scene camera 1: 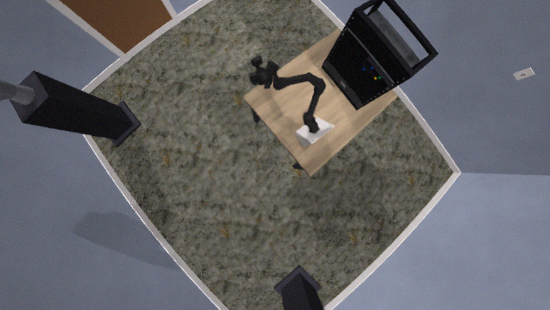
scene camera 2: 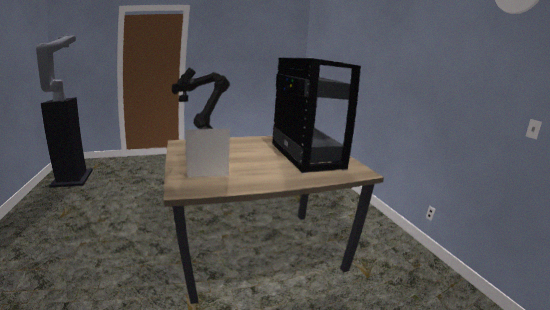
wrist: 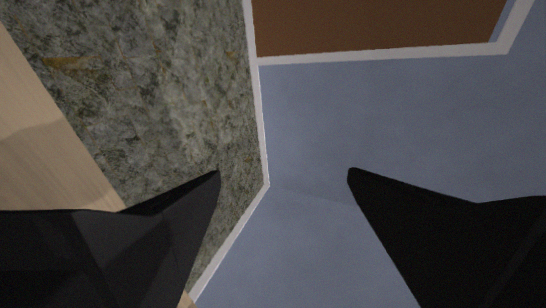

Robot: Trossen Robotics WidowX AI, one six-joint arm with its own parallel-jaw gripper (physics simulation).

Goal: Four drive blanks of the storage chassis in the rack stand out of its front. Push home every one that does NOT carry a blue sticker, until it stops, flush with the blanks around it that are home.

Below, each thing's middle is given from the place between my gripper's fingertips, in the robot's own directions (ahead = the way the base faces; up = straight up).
Right now the black rack (scene camera 2: 294,135) is 68 cm ahead of my hand, 47 cm to the right of it and 5 cm below it.
